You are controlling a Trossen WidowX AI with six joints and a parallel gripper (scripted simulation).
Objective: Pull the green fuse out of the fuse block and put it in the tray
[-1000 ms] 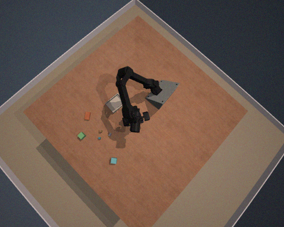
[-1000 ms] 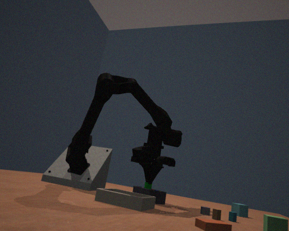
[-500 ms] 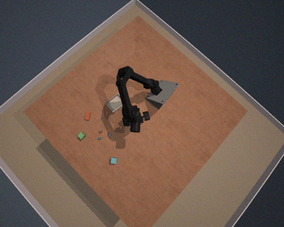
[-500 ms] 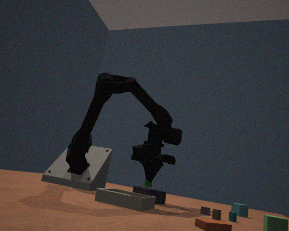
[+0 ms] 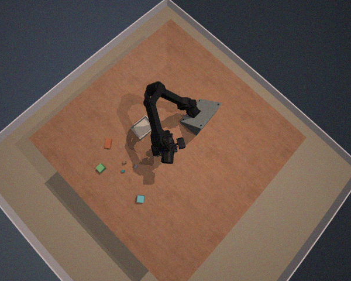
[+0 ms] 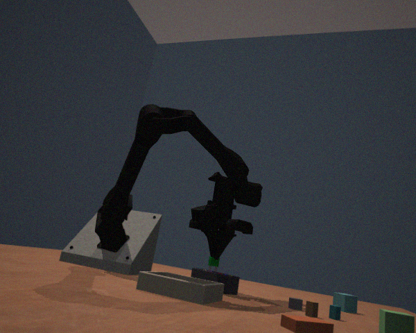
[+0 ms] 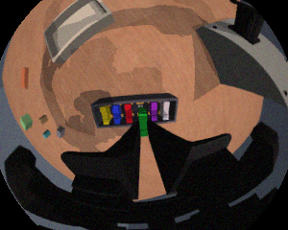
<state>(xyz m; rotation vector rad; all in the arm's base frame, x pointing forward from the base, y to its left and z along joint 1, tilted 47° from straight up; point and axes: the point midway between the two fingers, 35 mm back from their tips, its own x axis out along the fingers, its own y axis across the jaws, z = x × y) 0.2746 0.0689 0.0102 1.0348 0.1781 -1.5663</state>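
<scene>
The purple fuse is 20 mm behind my gripper tip, 10 mm to the left of it and 50 mm below it. The rest, counted from my gripper tip: green fuse 10 mm below; red fuse 20 mm ahead, 10 mm to the right, 50 mm below; blue fuse 30 mm ahead, 20 mm to the right, 50 mm below.
</scene>
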